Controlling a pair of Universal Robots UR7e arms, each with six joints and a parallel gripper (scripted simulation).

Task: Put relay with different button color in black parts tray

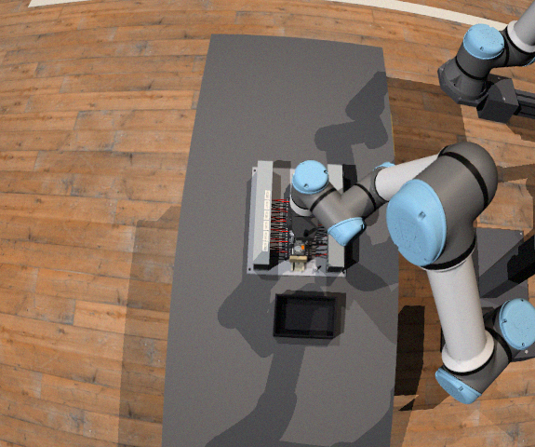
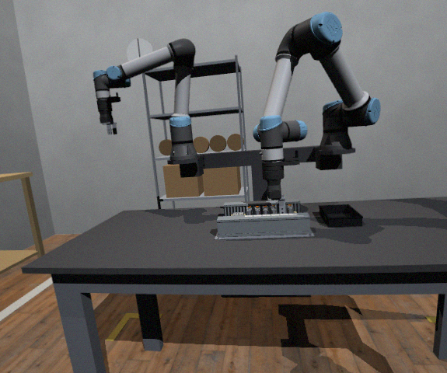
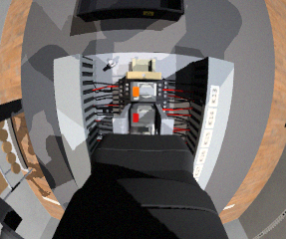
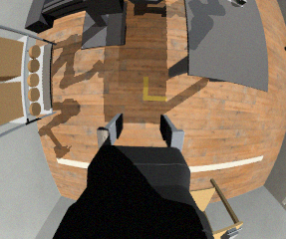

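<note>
Now: the red-button relay 10 mm below my left hand. Round my left hand: relay panel 70 mm to the right, 30 mm below; black parts tray 40 mm behind, 210 mm to the left, 40 mm below; orange-button relay 30 mm to the left, 10 mm below.
</note>
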